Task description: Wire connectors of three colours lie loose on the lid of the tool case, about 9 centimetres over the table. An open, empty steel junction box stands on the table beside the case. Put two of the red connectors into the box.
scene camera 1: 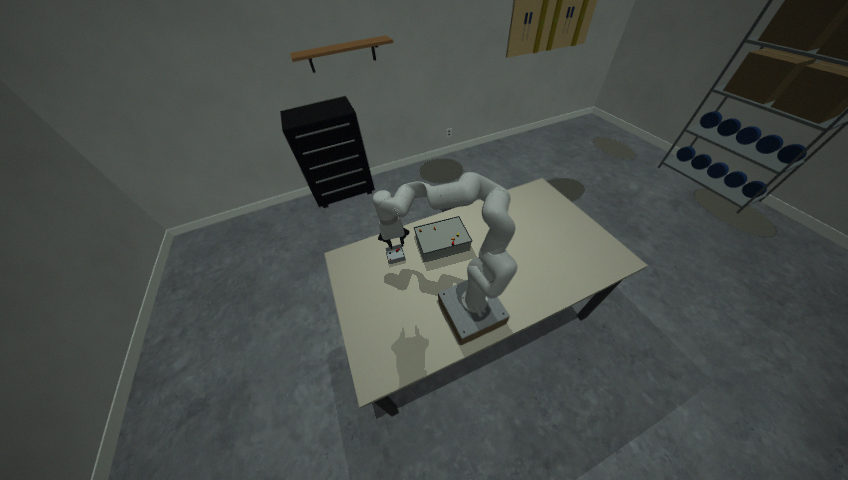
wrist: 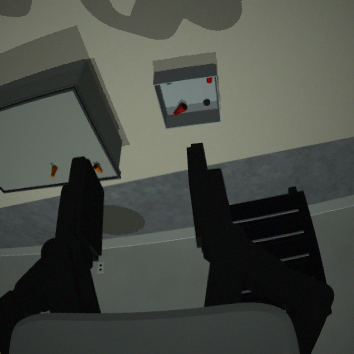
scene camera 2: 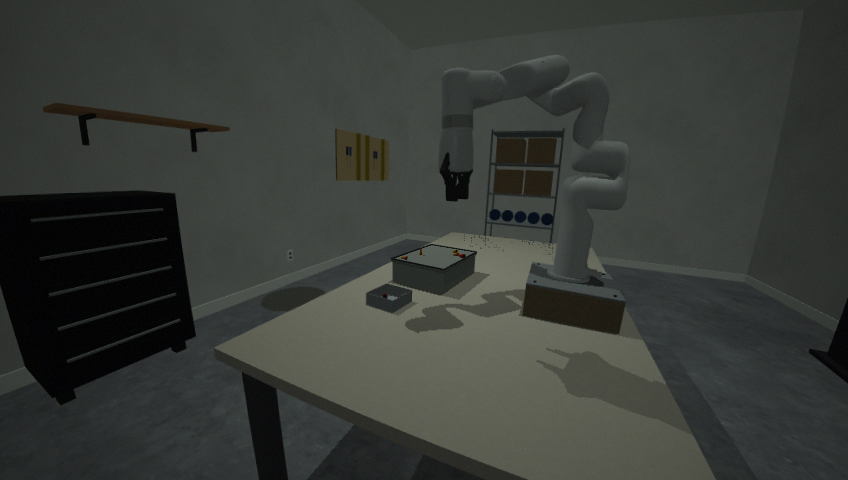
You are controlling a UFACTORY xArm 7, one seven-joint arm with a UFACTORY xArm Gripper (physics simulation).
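Places are measured from the arm's base along level axes (x ahead, y left, z up), in centimetres.
Pixels of known places: gripper, between the fingertips: (scene camera 1: 397,245) (wrist: 140,167) (scene camera 2: 457,200); arm's base, origin of its link: (scene camera 1: 474,300) (scene camera 2: 567,276).
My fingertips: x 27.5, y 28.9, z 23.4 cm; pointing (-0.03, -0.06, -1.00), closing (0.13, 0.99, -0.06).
For each thing: its middle in the pictures, then the offset to it from my fingertips.
- steel junction box, middle of its body: (wrist: 188,96) (scene camera 2: 389,297) (scene camera 1: 395,253) dx +20.6, dy +0.4, dz -31.3 cm
- tool case lid, middle of its body: (wrist: 35,136) (scene camera 2: 435,265) (scene camera 1: 441,238) dx +20.1, dy -29.6, dz -28.6 cm
- yellow connector, middle of its body: (scene camera 1: 457,234) dx +15.7, dy -38.2, dz -23.7 cm
The steel junction box (scene camera 1: 395,260) (scene camera 2: 379,301) (wrist: 192,119) stands on the table. In the wrist view, one red connector (wrist: 180,108) lies inside it near a wall and another red connector (wrist: 209,80) shows in a far corner. The tool case lid (scene camera 1: 439,240) (scene camera 2: 431,256) (wrist: 30,135) bears orange connectors (scene camera 1: 420,230) (scene camera 2: 420,252) (wrist: 54,170), a yellow connector (scene camera 1: 457,234) and a red connector (scene camera 1: 452,242) (scene camera 2: 462,255) close to an orange one. My gripper (scene camera 1: 396,245) (scene camera 2: 457,198) (wrist: 140,167) is open and empty, high above the table, clear of box and case.
The tool case (scene camera 1: 447,250) (scene camera 2: 416,277) stands beside the box, its lid higher than the box rim. The arm's base (scene camera 1: 473,324) (scene camera 2: 571,306) stands at the table's opposite long edge. A black drawer cabinet (scene camera 1: 327,151) (scene camera 2: 95,285) (wrist: 272,220) stands on the floor beyond the table.
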